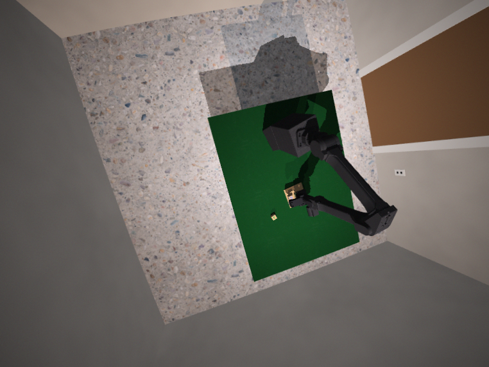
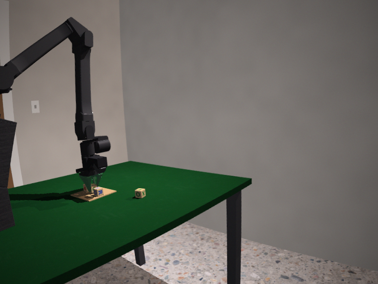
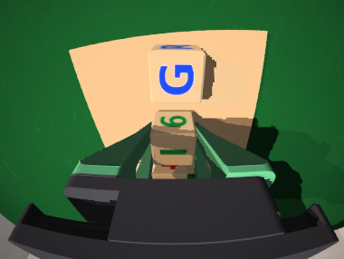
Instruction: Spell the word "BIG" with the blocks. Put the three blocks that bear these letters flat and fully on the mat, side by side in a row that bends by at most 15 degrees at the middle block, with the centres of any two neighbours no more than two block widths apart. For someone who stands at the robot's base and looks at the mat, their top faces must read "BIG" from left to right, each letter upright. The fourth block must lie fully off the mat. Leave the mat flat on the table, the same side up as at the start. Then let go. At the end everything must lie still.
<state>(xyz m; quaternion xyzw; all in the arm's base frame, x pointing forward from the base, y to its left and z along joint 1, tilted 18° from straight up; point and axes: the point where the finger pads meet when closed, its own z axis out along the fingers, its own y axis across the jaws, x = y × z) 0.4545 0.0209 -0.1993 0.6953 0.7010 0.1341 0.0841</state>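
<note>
Now: hand right at the I block. Also, from my hand: tan mat (2 cm below); then B block (5 cm to the left).
</note>
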